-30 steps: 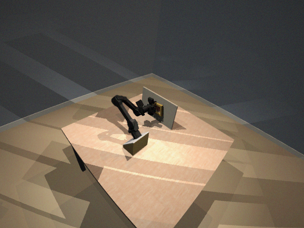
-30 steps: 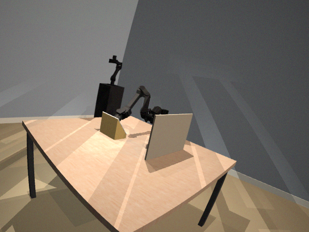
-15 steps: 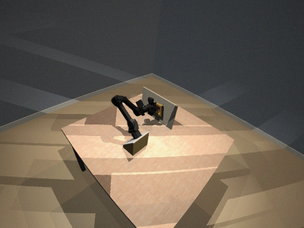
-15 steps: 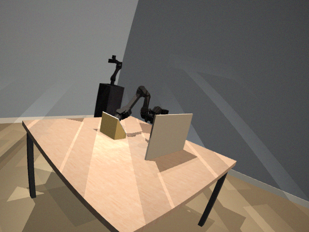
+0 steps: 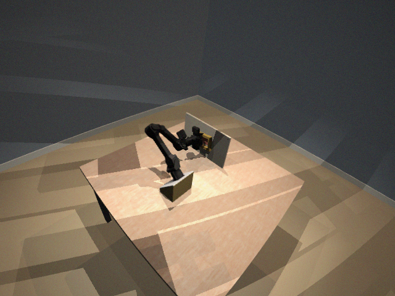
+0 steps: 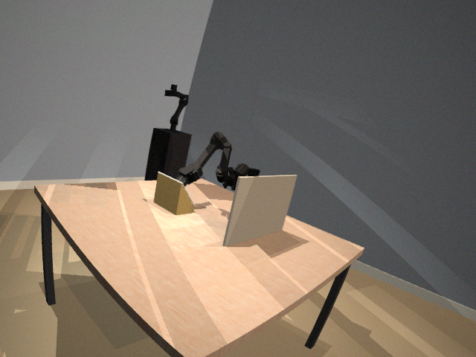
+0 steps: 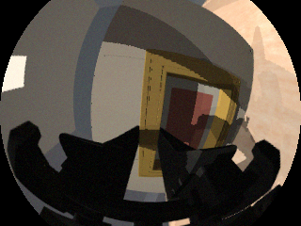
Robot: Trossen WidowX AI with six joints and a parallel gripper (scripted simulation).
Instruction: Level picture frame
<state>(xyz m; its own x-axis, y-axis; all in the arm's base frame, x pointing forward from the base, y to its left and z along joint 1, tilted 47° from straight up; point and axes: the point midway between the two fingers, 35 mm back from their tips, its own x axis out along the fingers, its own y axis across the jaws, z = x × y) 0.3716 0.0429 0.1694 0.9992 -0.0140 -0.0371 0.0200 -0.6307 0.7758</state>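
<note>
My gripper tip is now 1 cm short of the picture frame, 1 cm to the left of it and 5 cm above it. From my gripper tip the other things lie so: wall panel 2 cm ahead, 6 cm below.
</note>
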